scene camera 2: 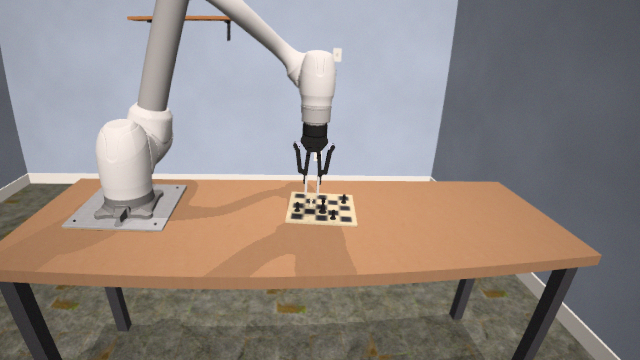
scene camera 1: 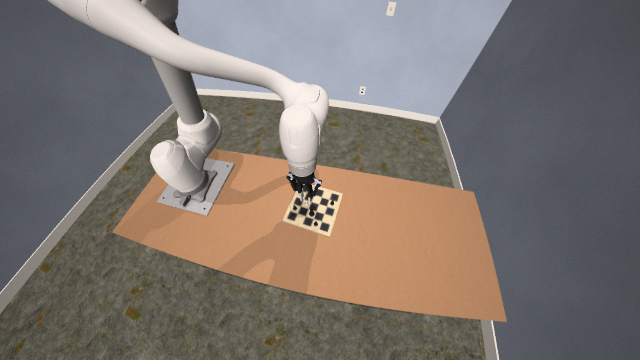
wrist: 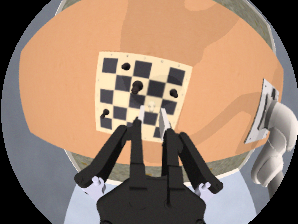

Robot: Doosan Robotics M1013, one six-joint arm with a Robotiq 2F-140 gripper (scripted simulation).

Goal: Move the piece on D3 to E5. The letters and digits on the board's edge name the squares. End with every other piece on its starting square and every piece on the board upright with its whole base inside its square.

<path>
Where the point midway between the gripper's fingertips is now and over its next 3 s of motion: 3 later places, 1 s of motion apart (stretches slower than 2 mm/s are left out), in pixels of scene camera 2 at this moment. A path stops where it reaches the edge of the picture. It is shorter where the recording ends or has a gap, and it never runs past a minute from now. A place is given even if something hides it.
My gripper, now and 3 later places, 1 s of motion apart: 311, 193; 311, 200; 311, 196; 306, 180
</path>
